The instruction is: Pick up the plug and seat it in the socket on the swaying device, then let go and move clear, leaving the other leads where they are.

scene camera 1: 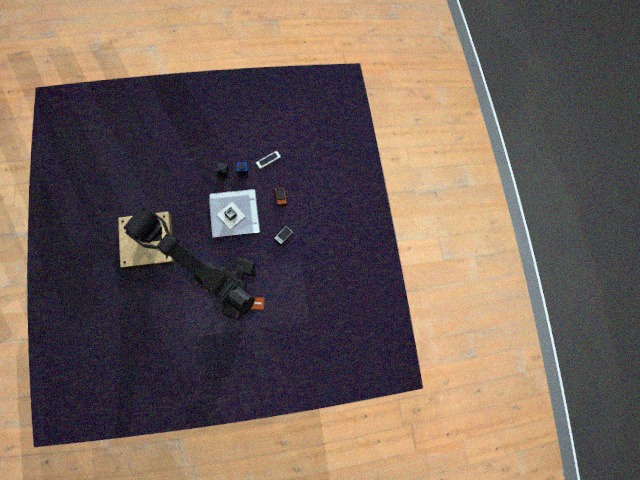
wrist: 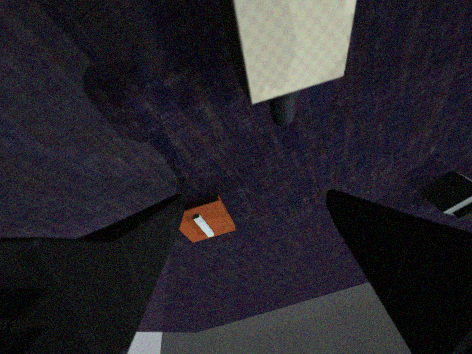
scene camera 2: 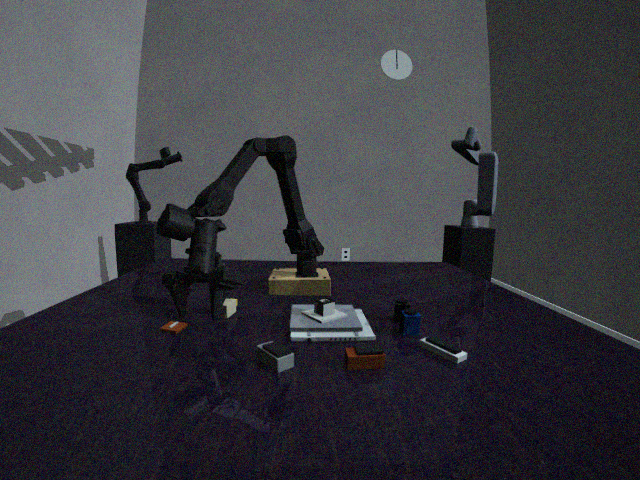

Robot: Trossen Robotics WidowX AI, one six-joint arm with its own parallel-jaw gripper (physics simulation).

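The plug, a cream block (scene camera 2: 230,307) (wrist: 296,45) with a dark pin at its end, lies on the dark mat. In the wrist view it is at the top, beyond the fingertips; in scene camera 1 the arm hides it. My gripper (scene camera 1: 239,288) (scene camera 2: 196,316) (wrist: 254,198) is open and empty, its fingertips low over the mat beside the plug and apart from it. The socket, a small grey block with a dark top (scene camera 1: 230,212) (scene camera 2: 324,307), stands on a white diamond plate (scene camera 1: 230,224) (scene camera 2: 337,314) on the device's grey platform (scene camera 1: 218,202) (scene camera 2: 300,323).
A flat orange piece with a white bar (scene camera 1: 259,303) (scene camera 2: 174,326) (wrist: 223,220) lies near the gripper. Beyond the device are a grey block (scene camera 1: 283,235) (scene camera 2: 283,360), an orange block (scene camera 1: 280,200) (scene camera 2: 364,361) and a white strip (scene camera 1: 258,164) (scene camera 2: 458,357). Blue (scene camera 1: 241,166) (scene camera 2: 412,324) and black blocks (scene camera 1: 222,167) stand beside it.
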